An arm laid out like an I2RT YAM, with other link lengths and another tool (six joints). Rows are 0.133 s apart.
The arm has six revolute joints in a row. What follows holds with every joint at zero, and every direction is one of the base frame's.
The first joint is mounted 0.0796 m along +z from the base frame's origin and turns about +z.
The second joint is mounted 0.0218 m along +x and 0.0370 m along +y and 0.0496 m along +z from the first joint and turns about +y.
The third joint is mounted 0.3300 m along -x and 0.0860 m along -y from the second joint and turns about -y.
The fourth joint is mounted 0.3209 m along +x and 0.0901 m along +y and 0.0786 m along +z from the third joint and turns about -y.
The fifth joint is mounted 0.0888 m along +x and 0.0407 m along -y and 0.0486 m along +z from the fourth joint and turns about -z.
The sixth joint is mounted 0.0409 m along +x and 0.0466 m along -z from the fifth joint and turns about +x.
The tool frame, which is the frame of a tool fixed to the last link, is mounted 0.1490 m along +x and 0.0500 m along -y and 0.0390 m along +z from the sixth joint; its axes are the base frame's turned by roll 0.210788, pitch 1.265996 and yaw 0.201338 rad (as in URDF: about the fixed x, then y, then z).
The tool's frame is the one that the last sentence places.
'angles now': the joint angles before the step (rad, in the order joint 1, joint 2, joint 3, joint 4, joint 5, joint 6). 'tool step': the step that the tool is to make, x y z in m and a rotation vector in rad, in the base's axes. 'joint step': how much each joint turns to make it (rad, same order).
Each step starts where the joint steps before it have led.
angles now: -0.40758, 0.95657, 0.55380, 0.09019, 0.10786, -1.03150
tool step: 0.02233, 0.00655, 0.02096, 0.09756, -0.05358, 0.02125
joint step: 0.04158, 0.06015, 0.08758, -0.02585, -0.01462, 0.11202
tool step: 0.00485, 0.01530, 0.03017, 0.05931, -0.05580, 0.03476
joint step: 0.03645, -0.01494, 0.06236, -0.05104, -0.02036, 0.07221
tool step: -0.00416, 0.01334, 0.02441, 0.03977, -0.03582, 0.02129
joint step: 0.02980, -0.03333, 0.04389, -0.05895, -0.00512, 0.04949
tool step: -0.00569, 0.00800, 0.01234, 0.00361, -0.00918, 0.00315
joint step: 0.02220, -0.02668, 0.02002, -0.03975, 0.01682, 0.01085
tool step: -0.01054, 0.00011, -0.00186, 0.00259, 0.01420, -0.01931
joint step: 0.00441, -0.03340, -0.00648, -0.04176, 0.02324, 0.00496
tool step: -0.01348, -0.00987, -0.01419, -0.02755, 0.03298, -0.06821
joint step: 0.00007, -0.03046, -0.03786, -0.01477, 0.07549, -0.01492
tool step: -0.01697, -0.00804, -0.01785, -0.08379, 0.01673, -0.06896
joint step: 0.00154, -0.04911, -0.09257, 0.06433, 0.09171, -0.06348
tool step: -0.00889, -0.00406, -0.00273, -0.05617, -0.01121, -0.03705
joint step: 0.00000, -0.02485, -0.05001, 0.06339, 0.04881, -0.04189
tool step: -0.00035, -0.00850, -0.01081, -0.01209, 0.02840, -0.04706
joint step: 0.00116, 0.02082, -0.01054, 0.00970, 0.05147, -0.00725
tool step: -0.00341, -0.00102, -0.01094, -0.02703, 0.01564, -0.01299
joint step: 0.00017, -0.00823, -0.03846, 0.03287, 0.02044, -0.02792
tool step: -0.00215, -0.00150, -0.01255, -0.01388, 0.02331, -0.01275
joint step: 0.00021, -0.00102, -0.02894, 0.01582, 0.01760, -0.01693
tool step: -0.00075, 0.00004, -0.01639, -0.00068, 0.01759, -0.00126
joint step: 0.00001, 0.00279, -0.03685, 0.02498, 0.00268, -0.00524
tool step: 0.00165, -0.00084, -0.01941, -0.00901, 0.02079, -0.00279
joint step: -0.00002, 0.02112, -0.04274, 0.05196, 0.00671, -0.01407
